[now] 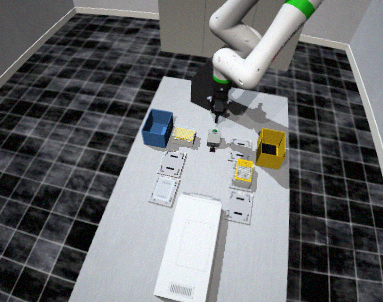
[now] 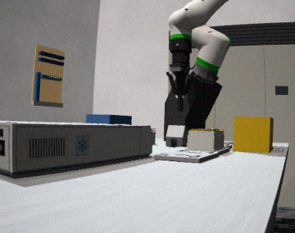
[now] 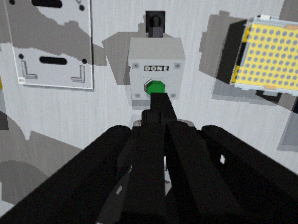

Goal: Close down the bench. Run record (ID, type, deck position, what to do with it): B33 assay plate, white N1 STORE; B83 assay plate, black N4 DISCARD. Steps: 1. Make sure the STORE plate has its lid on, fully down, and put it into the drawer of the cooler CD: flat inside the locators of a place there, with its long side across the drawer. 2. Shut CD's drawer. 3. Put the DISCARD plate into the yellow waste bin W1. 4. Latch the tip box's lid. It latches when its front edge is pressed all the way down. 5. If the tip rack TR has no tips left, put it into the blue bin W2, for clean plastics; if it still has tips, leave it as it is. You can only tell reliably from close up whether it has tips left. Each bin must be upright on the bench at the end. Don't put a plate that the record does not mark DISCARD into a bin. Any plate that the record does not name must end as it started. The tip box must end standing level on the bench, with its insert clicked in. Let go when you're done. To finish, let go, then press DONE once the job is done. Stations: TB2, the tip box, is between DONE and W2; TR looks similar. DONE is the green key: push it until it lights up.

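Now: the green done key 11 cm below my hand. The rest, counted from my hand: clear tip box lid 16 cm to the right, 12 cm below, 6 cm ahead; then yellow-topped tip holder 21 cm ahead, 20 cm to the left, 12 cm below; then yellow insert 16 cm to the right, 12 cm below, 6 cm ahead.
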